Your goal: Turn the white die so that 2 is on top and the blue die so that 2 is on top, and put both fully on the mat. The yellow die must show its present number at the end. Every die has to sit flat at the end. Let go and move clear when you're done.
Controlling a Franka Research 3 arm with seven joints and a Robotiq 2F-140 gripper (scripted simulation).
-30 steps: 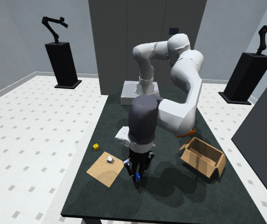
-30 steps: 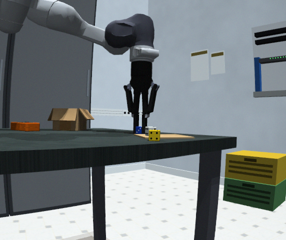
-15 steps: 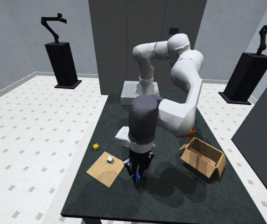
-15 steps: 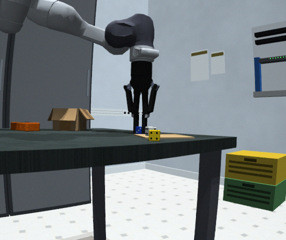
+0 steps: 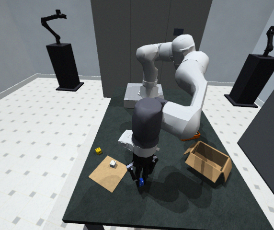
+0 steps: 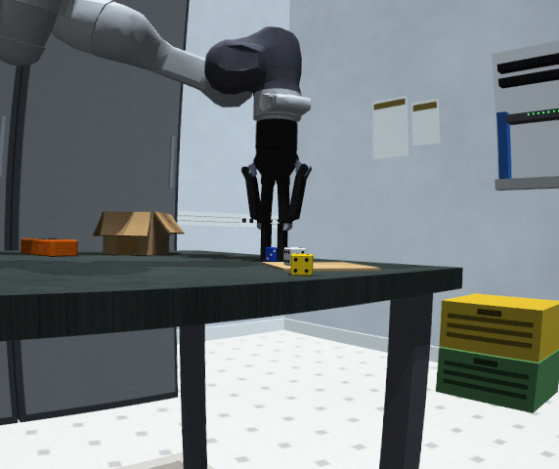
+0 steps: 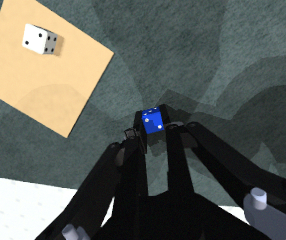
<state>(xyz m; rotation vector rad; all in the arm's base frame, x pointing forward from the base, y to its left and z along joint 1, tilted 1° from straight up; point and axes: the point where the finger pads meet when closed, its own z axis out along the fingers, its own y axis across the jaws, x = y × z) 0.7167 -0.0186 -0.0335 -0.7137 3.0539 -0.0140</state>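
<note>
The tan mat lies 150 mm to the right of my hand, 40 mm behind it and 30 mm below it. Also, from my hand: blue die: 20 mm below; then yellow die: 240 mm to the right, 150 mm behind, 20 mm below; then white die: 140 mm to the right, 80 mm behind, 20 mm below.
</note>
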